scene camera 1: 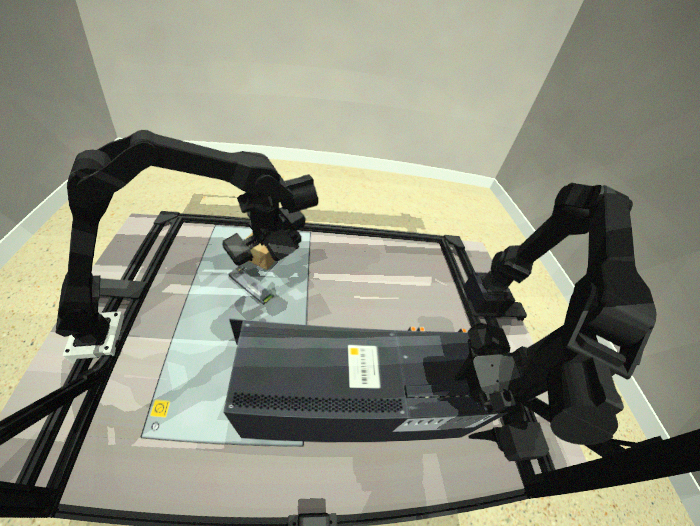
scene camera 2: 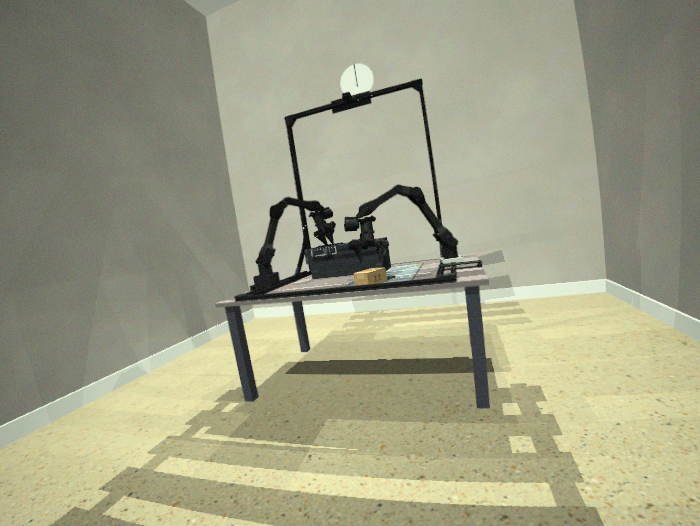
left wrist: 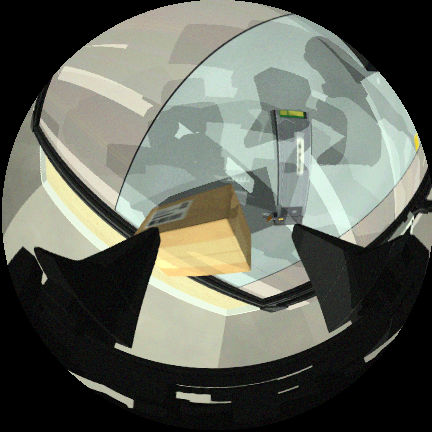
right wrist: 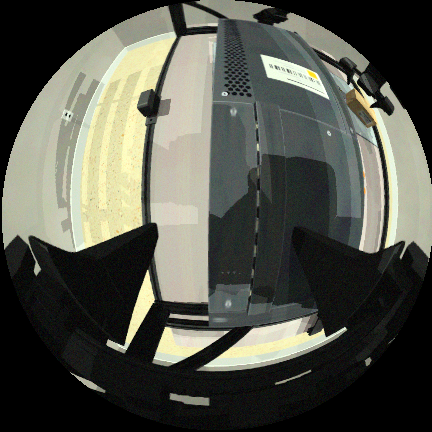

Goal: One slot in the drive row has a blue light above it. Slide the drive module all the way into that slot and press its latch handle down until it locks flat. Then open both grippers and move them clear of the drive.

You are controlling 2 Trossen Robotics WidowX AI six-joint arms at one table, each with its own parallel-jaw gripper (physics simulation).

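Where they show: left gripper, fingertip midpoint: [scene camera 1: 266, 249] [scene camera 2: 370, 262] [left wrist: 228, 232] [right wrist: 358, 94]; right gripper, fingertip midpoint: [scene camera 1: 463, 407] [right wrist: 227, 231]; left arm's base, origin of the base link: [scene camera 1: 92, 332] [scene camera 2: 451, 257]; right arm's base, origin of the base link: [scene camera 1: 494, 286] [scene camera 2: 265, 274].
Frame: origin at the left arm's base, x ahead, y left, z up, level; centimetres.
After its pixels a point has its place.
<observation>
The drive module [scene camera 1: 251, 285] @(x 34.5, y 11.6, z -2.7 cm) [left wrist: 295, 160] @(x 35.1, y 10.9, z -2.7 cm) lies flat on the pale blue mat [scene camera 1: 195, 395] @(x 22.1, y -14.4, z -3.7 cm) [left wrist: 365, 200] @(x 21.1, y 6.7, z -3.7 cm), its green end toward the chassis and its latch end near the cardboard box. My left gripper [scene camera 1: 260, 249] @(x 38.8, y 16.4, z 4.8 cm) [scene camera 2: 367, 247] [left wrist: 228, 232] @(x 38.8, y 16.4, z 4.8 cm) is open and empty, above the box and close to the module's latch end. The dark drive chassis [scene camera 1: 305, 361] @(x 42.8, y -17.8, z 13.7 cm) [scene camera 2: 345, 265] @(x 55.2, y -13.8, z 1.8 cm) [right wrist: 232, 150] stands on the table. My right gripper [scene camera 1: 468, 402] @(x 65.0, y -30.1, z 14.0 cm) [scene camera 2: 326, 242] @(x 65.0, y -30.1, z 14.0 cm) [right wrist: 227, 231] @(x 65.0, y -30.1, z 14.0 cm) is open and empty above the chassis's right end in scene camera 1. The drive slots and the blue light cannot be made out.
The cardboard box [scene camera 1: 261, 257] @(x 37.5, y 18.3, z 0.3 cm) [scene camera 2: 370, 276] @(x 38.7, y 30.3, z 0.5 cm) [left wrist: 205, 250] @(x 38.1, y 22.1, z 2.3 cm) [right wrist: 361, 107] @(x 41.0, y 20.3, z 1.2 cm) stands beside the module, partly hidden by the left gripper in scene camera 1. A black frame rail [scene camera 1: 373, 229] @(x 73.1, y 30.1, z -2.0 cm) runs along the table's far edge. A small black block [scene camera 1: 311, 506] @(x 40.8, y -38.1, z -2.3 cm) [right wrist: 147, 102] @(x 42.7, y -39.0, z 1.3 cm) sits on the near rail.
</observation>
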